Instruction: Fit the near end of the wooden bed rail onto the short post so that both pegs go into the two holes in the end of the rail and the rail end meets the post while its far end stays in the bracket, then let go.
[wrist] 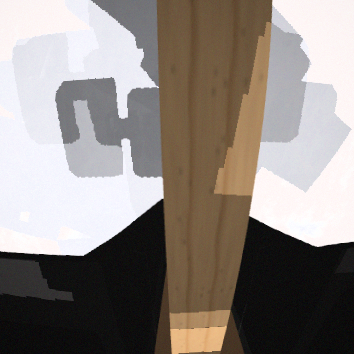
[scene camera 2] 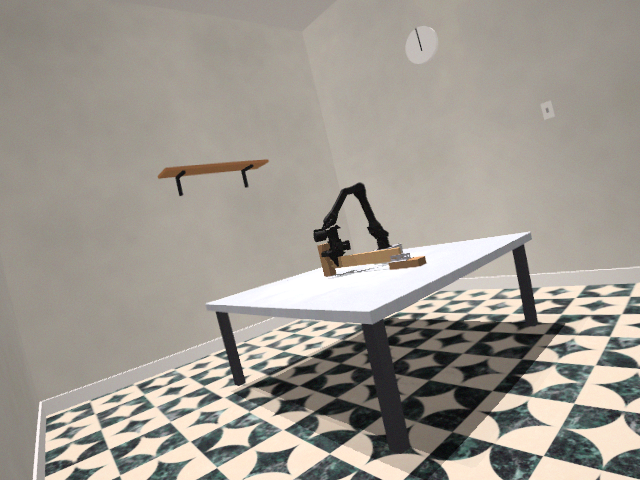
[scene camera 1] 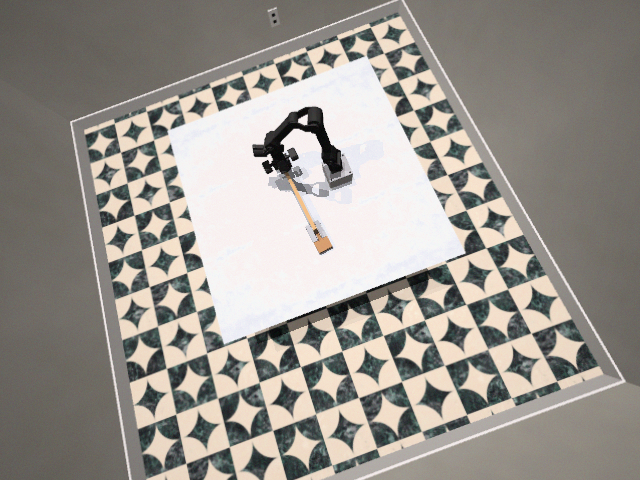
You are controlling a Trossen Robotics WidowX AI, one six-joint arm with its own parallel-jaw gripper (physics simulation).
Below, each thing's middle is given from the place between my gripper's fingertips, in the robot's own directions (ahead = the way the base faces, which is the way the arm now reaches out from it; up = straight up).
Scene:
Right now my hand is 20 mm past the wooden bed rail [scene camera 2: 381,256], 180 mm to the right of it and 20 mm below it.

